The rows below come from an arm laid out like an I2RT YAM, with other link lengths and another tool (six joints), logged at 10 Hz.
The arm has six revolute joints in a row. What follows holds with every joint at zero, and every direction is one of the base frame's.
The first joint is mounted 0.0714 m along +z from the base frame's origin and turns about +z.
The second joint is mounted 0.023 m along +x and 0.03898 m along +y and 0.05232 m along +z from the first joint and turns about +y.
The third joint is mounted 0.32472 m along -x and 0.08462 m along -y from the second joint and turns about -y.
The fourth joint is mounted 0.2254 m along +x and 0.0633 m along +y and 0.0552 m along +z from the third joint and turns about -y.
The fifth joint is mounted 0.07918 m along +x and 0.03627 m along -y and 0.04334 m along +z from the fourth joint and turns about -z.
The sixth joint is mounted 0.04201 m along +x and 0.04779 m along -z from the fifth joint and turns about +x.
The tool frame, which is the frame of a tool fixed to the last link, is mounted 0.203 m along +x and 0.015 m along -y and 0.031 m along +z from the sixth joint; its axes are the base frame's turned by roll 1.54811, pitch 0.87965 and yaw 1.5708 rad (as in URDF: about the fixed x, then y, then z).
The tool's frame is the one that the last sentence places.
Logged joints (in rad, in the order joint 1, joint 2, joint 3, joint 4, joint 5, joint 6), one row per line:
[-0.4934 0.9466 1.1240 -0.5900 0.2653 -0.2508]
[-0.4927 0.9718 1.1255 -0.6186 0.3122 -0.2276]
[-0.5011 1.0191 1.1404 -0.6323 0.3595 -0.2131]
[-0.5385 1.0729 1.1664 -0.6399 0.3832 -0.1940]
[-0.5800 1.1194 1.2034 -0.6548 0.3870 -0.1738]
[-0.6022 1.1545 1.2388 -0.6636 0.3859 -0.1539]
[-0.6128 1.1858 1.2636 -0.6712 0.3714 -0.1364]
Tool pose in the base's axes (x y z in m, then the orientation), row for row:
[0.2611 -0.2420 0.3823 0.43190 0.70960 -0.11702 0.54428]
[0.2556 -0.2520 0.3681 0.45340 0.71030 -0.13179 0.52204]
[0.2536 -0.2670 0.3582 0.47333 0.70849 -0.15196 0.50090]
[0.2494 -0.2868 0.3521 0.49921 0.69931 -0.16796 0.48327]
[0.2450 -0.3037 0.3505 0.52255 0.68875 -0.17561 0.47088]
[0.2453 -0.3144 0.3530 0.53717 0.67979 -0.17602 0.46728]
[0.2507 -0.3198 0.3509 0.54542 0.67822 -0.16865 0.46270]
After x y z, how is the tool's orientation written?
As a quaternion, x y z w.
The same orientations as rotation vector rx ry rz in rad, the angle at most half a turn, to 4 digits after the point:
[1.0248 1.6837 -0.2777]
[1.0861 1.7015 -0.3157]
[1.1443 1.7127 -0.3674]
[1.2162 1.7037 -0.4092]
[1.2800 1.6871 -0.4302]
[1.3180 1.6679 -0.4319]
[1.3409 1.6674 -0.4146]

